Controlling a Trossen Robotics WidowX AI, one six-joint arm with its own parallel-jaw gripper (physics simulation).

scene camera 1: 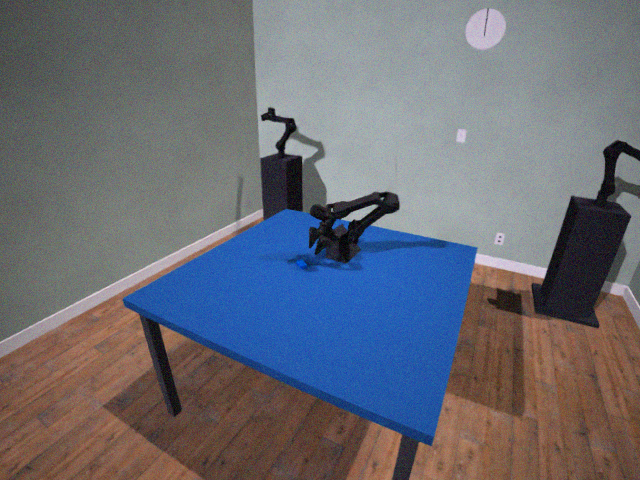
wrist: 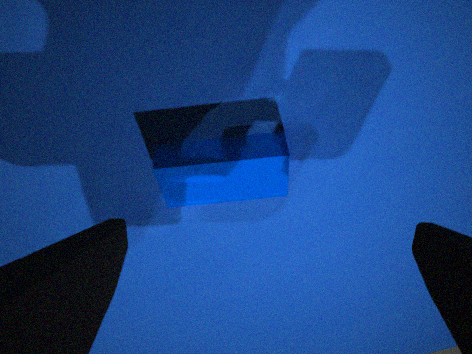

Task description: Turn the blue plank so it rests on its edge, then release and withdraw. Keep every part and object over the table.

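Note:
The blue plank [scene camera 1: 302,264] [wrist: 227,181] is a small blue block on the blue table [scene camera 1: 330,320], near the arm's base. In the wrist view it lies above the gap between the fingertips, with a dark, shadowed face and a brighter, narrower face below it. I cannot tell for certain whether it rests flat or on its edge. My black gripper [scene camera 1: 314,243] [wrist: 271,235] is open and empty, above the table close to the plank, with its two fingers wide apart. The fingers do not touch the plank in the wrist view.
The black arm's base [scene camera 1: 343,245] stands on the table behind the plank. The table's near edge [scene camera 1: 279,375] is far from the plank. Two other arms stand on dark pedestals [scene camera 1: 281,183] [scene camera 1: 586,258] off the table, near the walls. Arm shadows cover the tabletop around the plank.

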